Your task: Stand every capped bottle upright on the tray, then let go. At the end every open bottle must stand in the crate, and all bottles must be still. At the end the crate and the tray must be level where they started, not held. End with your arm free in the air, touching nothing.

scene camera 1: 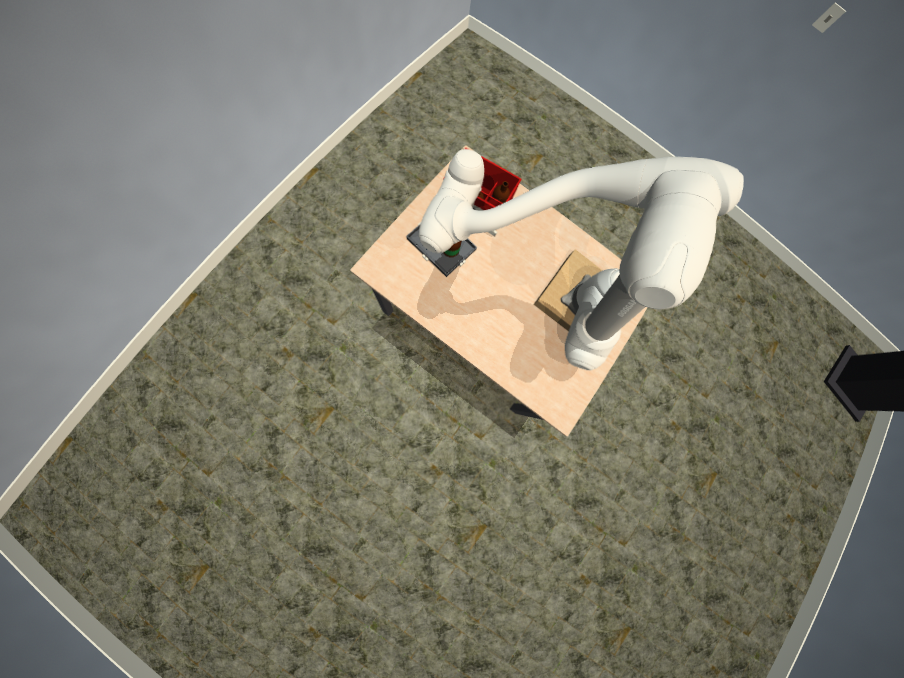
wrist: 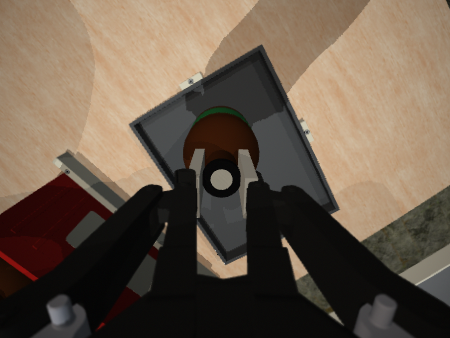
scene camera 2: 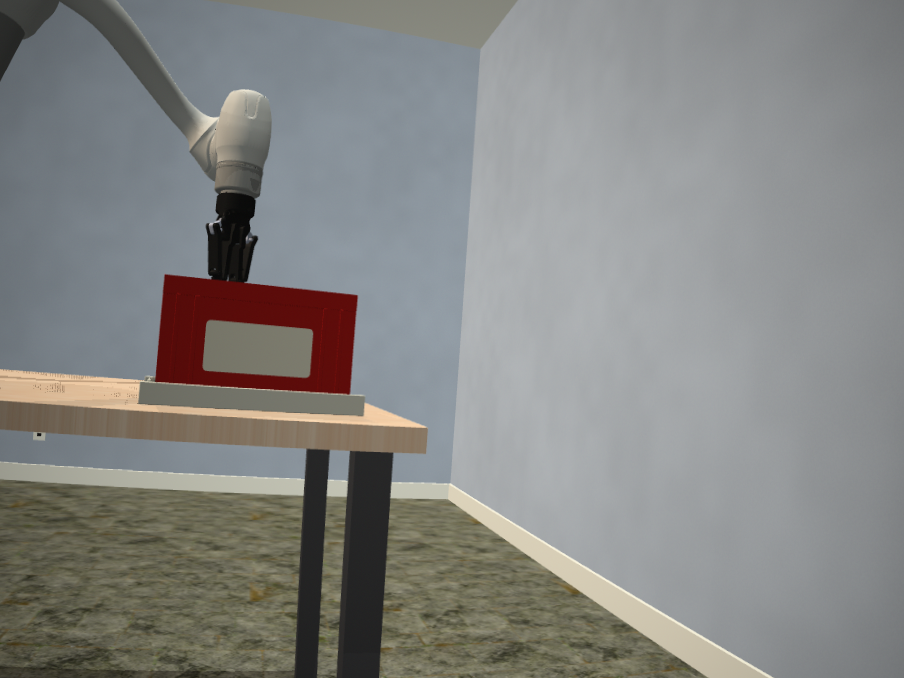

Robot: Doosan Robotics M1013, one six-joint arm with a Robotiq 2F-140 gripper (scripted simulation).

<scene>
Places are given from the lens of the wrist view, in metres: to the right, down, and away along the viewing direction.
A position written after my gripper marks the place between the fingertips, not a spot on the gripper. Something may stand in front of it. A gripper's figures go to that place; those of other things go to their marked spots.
my gripper [wrist: 221, 164]: 0.00, 0.00, 0.22
brown capped bottle [wrist: 221, 131]: 0.00, -0.03, 0.23
dark grey tray [wrist: 252, 87]: 0.04, -0.10, 0.34
The marked spots on the brown capped bottle and the dark grey tray are 0.14 m apart.
</scene>
